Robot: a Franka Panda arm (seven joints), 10 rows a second.
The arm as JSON. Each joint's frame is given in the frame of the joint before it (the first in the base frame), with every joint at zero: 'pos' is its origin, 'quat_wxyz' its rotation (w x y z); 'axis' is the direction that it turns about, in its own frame. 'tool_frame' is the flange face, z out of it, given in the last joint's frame.
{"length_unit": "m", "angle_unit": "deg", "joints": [
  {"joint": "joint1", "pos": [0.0, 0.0, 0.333], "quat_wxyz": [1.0, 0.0, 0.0, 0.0], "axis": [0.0, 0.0, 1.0]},
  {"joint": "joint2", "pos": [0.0, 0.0, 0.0], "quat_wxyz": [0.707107, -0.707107, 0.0, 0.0], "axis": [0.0, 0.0, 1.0]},
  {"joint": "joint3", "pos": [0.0, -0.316, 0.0], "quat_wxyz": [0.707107, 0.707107, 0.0, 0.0], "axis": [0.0, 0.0, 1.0]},
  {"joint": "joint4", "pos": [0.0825, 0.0, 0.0], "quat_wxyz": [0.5, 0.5, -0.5, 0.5], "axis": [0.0, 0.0, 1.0]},
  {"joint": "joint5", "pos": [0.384, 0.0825, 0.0], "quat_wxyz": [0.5, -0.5, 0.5, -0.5], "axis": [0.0, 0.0, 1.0]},
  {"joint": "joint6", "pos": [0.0, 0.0, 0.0], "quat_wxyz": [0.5, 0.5, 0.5, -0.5], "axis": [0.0, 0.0, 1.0]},
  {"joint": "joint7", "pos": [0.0, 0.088, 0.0], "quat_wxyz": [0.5, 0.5, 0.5, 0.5], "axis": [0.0, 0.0, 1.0]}
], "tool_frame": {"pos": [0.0, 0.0, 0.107], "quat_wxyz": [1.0, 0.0, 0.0, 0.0]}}
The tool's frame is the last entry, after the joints.
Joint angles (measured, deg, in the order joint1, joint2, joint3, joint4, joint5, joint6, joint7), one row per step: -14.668, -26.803, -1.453, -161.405, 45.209, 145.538, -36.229; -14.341, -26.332, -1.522, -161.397, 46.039, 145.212, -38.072; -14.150, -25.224, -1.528, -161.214, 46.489, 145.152, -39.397; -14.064, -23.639, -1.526, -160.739, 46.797, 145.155, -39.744; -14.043, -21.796, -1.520, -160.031, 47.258, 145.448, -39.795; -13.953, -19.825, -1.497, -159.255, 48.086, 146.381, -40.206
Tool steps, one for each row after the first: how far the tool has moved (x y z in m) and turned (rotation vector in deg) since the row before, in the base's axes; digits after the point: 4 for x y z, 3 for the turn. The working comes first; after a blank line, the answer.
Tool pose at each row, in the base's axes (x y z in m, rotation vector in deg; the steps are taken from these numbers as rounded here): 0.3502, -0.1092, 0.3503, -153.952, 20.830, -30.342; 0.3505, -0.1071, 0.3468, -153.781, 18.885, -30.032; 0.3519, -0.1062, 0.3410, -153.903, 17.611, -29.166; 0.3547, -0.1065, 0.3343, -153.888, 17.710, -27.821; 0.3587, -0.1081, 0.3278, -153.826, 18.583, -26.710; 0.3633, -0.1105, 0.3215, -153.957, 19.545, -26.338

0.0003, 0.0021, -0.0035, 0.186, -0.127, 1.428; 0.0014, 0.0009, -0.0058, 0.047, 0.412, 1.029; 0.0028, -0.0003, -0.0067, 0.328, 0.908, 0.157; 0.0040, -0.0016, -0.0065, 0.333, 0.861, -0.424; 0.0046, -0.0024, -0.0063, -0.026, 0.424, -0.622
